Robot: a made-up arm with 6 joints.
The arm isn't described. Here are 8 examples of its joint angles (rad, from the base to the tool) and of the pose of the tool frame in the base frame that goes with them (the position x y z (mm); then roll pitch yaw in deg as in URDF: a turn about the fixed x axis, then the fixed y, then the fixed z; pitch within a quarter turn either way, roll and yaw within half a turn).
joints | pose
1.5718 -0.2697 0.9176 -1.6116 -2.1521 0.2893 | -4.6 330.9 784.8 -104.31 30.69 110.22
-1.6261 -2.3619 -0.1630 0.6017 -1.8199 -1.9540 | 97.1 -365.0 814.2 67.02 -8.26 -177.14
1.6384 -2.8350 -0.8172 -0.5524 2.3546 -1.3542 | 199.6 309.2 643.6 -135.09 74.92 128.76
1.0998 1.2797 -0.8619 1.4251 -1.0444 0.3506 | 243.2 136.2 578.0 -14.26 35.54 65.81
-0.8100 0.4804 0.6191 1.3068 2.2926 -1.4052 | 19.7 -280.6 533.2 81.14 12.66 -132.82
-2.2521 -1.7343 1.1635 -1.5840 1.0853 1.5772 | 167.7 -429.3 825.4 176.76 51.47 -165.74
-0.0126 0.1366 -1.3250 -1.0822 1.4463 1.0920 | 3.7 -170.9 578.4 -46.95 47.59 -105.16
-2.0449 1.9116 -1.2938 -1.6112 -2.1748 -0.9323 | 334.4 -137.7 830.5 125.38 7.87 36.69
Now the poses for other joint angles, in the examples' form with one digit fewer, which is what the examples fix.
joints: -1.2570 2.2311 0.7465 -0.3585 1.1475 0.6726
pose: 202 -121 668 -121.6 23.9 59.6
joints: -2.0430 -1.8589 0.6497 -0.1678 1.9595 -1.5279
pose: 260 -346 865 145.3 9.1 13.7
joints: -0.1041 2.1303 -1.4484 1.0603 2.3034 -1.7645
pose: 322 -173 496 -28.2 2.3 -50.5
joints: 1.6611 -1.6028 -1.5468 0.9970 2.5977 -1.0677
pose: -39 268 693 126.9 32.3 170.6
